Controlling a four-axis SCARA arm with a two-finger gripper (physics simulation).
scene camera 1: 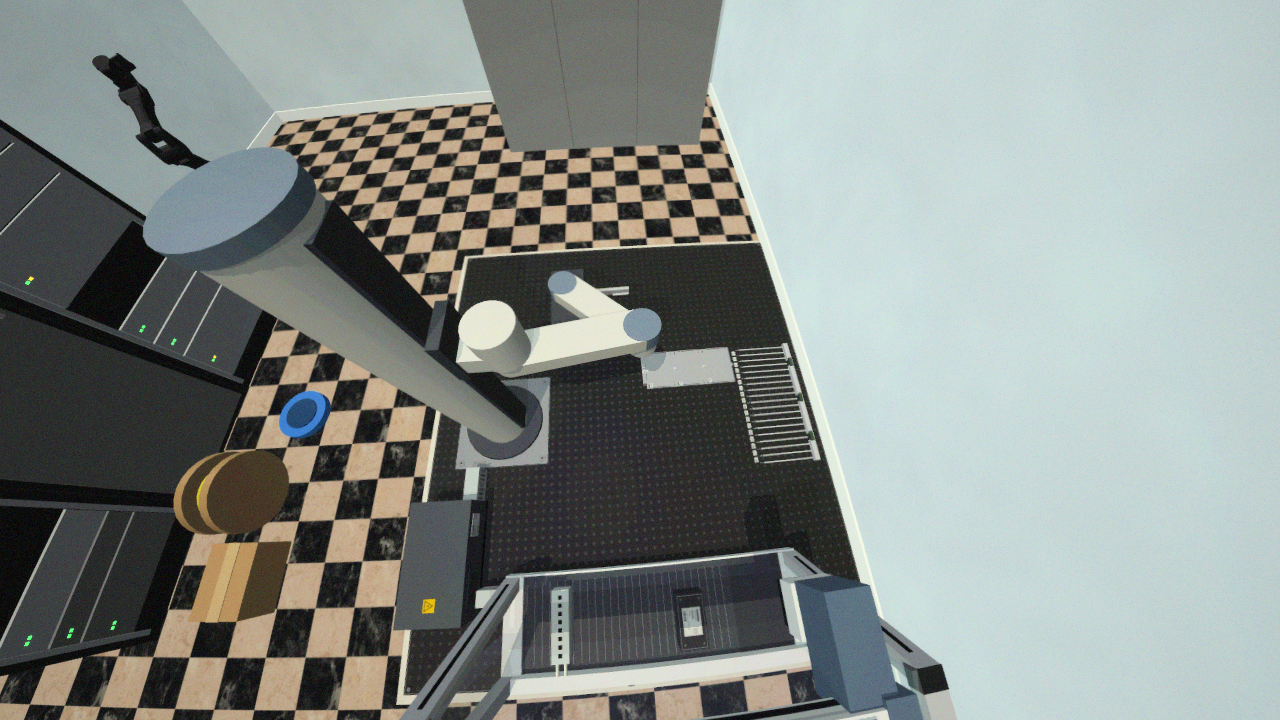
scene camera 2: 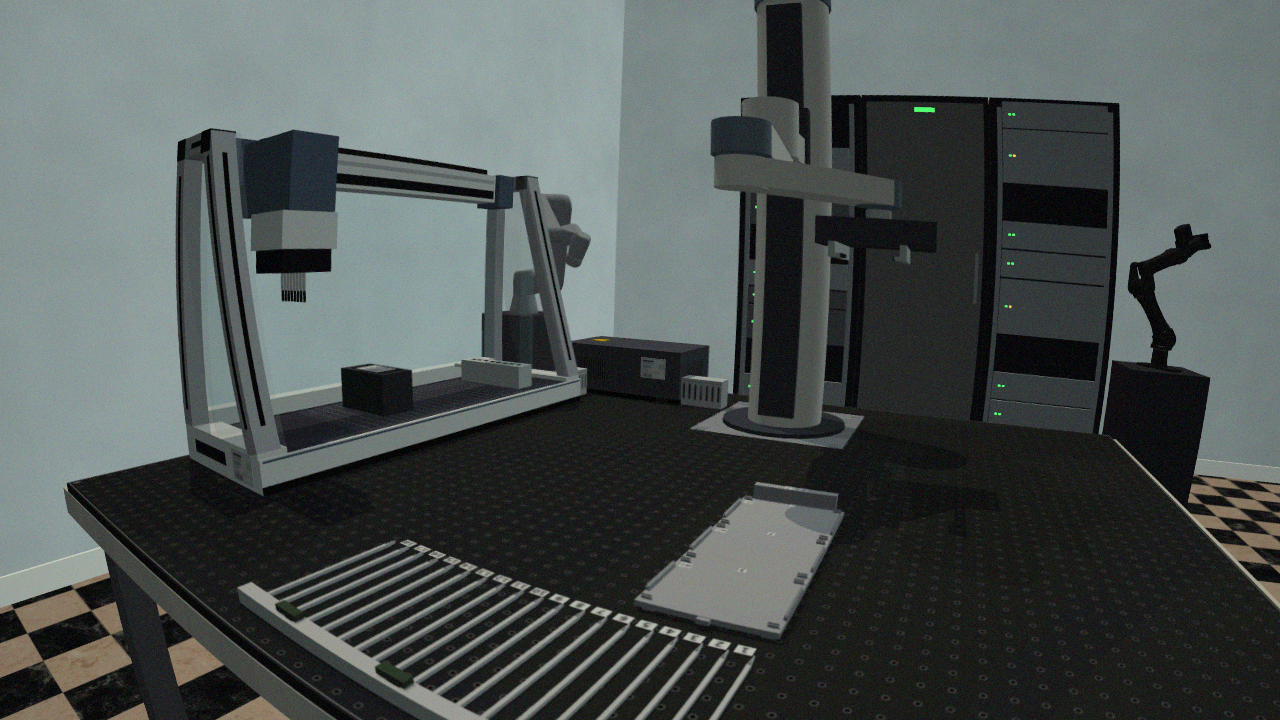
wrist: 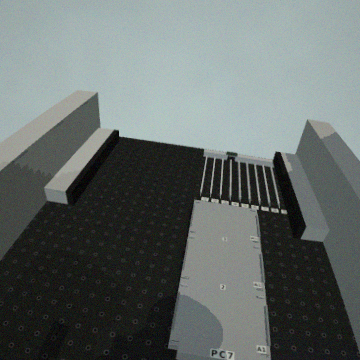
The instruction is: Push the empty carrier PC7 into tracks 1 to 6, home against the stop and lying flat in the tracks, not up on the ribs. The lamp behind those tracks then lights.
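Places are measured from the arm's base along level axes (x ahead, y right, z down), in millimetres.
Pixels of known places: gripper, between the fingertips: (scene camera 1: 630,303) (scene camera 2: 867,250) (wrist: 197,126); arm's base, origin of its link: (scene camera 1: 506,422) (scene camera 2: 783,428).
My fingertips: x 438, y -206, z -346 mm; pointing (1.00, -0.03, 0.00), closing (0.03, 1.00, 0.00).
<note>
Ahead of a thing's pixels: the offset from my fingertips to its top centre. "spot": to the spot under its first point.
The empty carrier PC7 @(dx +196, dy +62, dz +304 mm) (scene camera 1: 693,368) (scene camera 2: 742,568) (wrist: 227,265) is a flat light-grey plate with a low upright wall at its rear end. It lies on the table, its front edge close before the numbered labels at the low-number end of the track rack (scene camera 2: 340,649) (wrist: 250,159). It is not in the tracks. A small dark green lamp (scene camera 2: 393,673) (wrist: 231,155) on the stop bar looks unlit. My gripper (scene camera 2: 870,254) (wrist: 197,126) is shut with nothing between its fingers, which stand apart. It hangs high above the table, behind the carrier. Part of it is hidden under the arm in scene camera 1.
The arm's column (scene camera 1: 503,420) (scene camera 2: 787,313) stands behind the carrier. A gantry machine (scene camera 1: 653,667) (scene camera 2: 420,440) stands at the table's side, with a black box @(spot: dx +89, dy +772, dz +214 mm) (scene camera 1: 690,617) (scene camera 2: 376,388) inside. A dark grey controller box (scene camera 1: 434,564) (scene camera 2: 640,367) stands near the column.
</note>
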